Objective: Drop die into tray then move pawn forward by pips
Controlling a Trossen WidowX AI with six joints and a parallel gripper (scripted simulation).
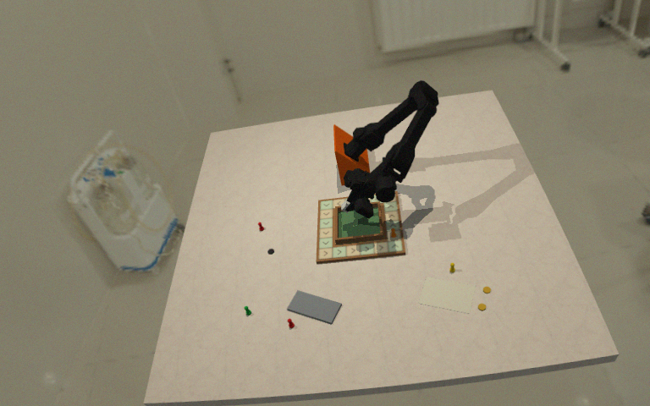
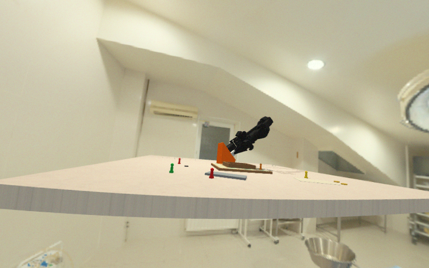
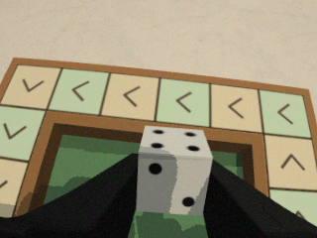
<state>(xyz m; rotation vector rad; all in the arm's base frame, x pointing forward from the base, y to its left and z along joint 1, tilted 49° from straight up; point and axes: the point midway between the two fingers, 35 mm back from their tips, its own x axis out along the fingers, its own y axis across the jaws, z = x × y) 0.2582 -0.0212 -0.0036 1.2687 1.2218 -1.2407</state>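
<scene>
Right now the white die is right at my gripper tip. The rest, counted from my gripper tip: green dice tray 1 cm ahead, 3 cm to the left, 8 cm below; then black disc 6 cm ahead, 28 cm to the right, 9 cm below; then orange pawn 9 cm ahead, 14 cm to the left, 6 cm below.
</scene>
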